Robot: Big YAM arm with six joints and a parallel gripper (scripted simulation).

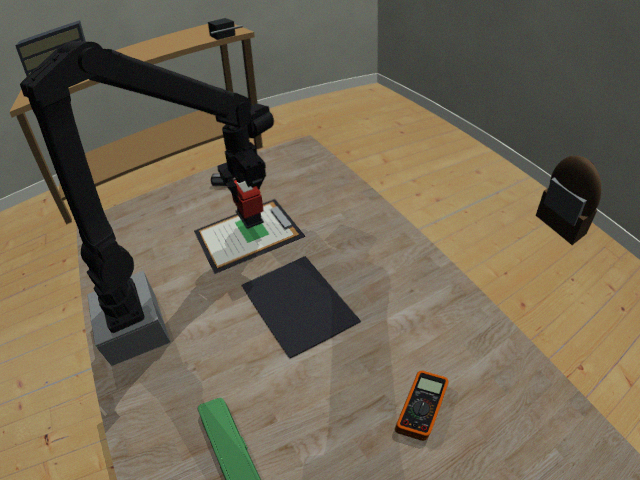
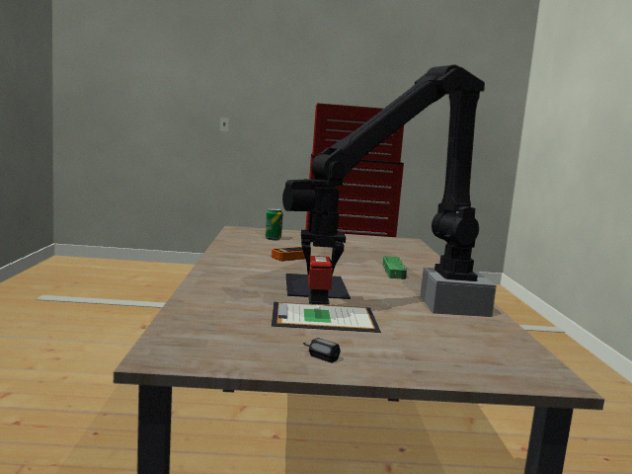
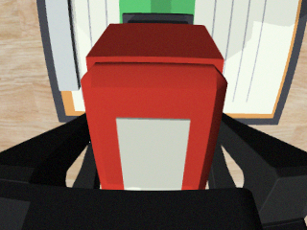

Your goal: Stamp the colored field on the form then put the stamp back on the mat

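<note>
Now: the red stamp 20 mm below my hand. From my hand the other things lie so: small black cylinder 10 mm ahead, 250 mm to the left, 100 mm below; dark mat 10 mm behind, 280 mm to the right, 110 mm below; clipboard 10 mm behind, 110 mm below.
</note>
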